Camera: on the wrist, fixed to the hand. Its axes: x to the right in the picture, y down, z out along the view.
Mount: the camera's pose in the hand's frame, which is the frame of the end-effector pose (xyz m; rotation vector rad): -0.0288 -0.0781 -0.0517 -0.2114 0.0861 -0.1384
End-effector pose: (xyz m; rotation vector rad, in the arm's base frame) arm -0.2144 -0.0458 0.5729 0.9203 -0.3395 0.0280
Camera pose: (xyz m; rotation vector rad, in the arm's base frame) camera -0.2143 -0.0494 0.4750 0.7288 -0.1939 -0.0937
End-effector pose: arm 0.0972 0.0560 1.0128 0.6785 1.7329 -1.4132
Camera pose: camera 0.0383 0.0895 1.0835 0.5192 1.9962 -1.2834
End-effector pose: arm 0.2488 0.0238 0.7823 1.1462 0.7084 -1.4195
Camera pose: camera 0.1837 0.0968 0.7767 1.0128 0.9907 -1.3786
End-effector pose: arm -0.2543 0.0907 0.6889 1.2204 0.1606 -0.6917
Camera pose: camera -0.3086 0.1356 0.6208 1.0430 0.3834 -0.7231
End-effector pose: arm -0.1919 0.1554 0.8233 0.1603 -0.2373 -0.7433
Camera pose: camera -0.2492 0.1216 0.7513 0.0077 -0.0650 -0.8916
